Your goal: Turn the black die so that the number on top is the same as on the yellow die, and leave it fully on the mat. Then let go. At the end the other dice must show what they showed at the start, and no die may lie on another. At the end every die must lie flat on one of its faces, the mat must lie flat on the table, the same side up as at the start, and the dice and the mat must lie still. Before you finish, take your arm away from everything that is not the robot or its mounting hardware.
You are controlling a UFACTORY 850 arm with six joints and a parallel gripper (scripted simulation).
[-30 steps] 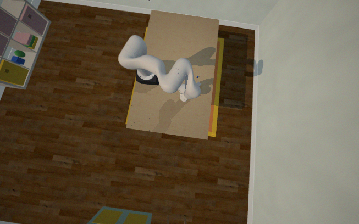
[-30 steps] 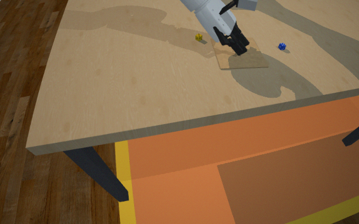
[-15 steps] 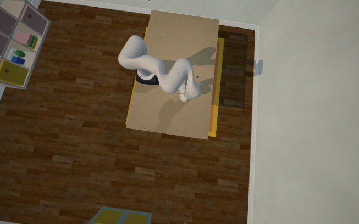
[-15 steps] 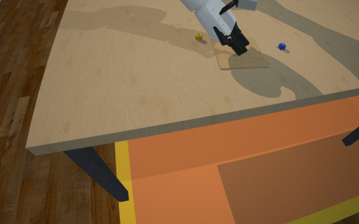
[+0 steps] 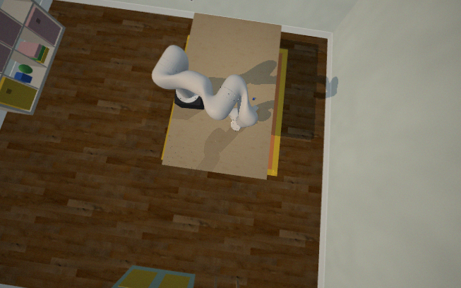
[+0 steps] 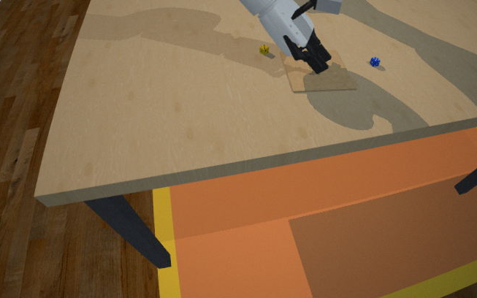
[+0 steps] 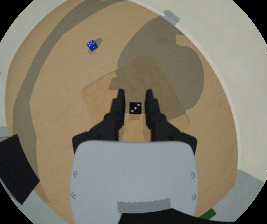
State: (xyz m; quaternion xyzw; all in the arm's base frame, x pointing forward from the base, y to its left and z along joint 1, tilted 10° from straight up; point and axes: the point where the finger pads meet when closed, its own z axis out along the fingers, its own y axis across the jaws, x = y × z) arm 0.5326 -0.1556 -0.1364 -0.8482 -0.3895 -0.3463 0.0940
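Right now the black die is 20 mm below my hand. The rest, counted from my hand: tan mat: 30 mm below; blue die: 20 mm ahead, 150 mm to the left, 20 mm below; yellow die: 100 mm behind, 80 mm to the right, 20 mm below.
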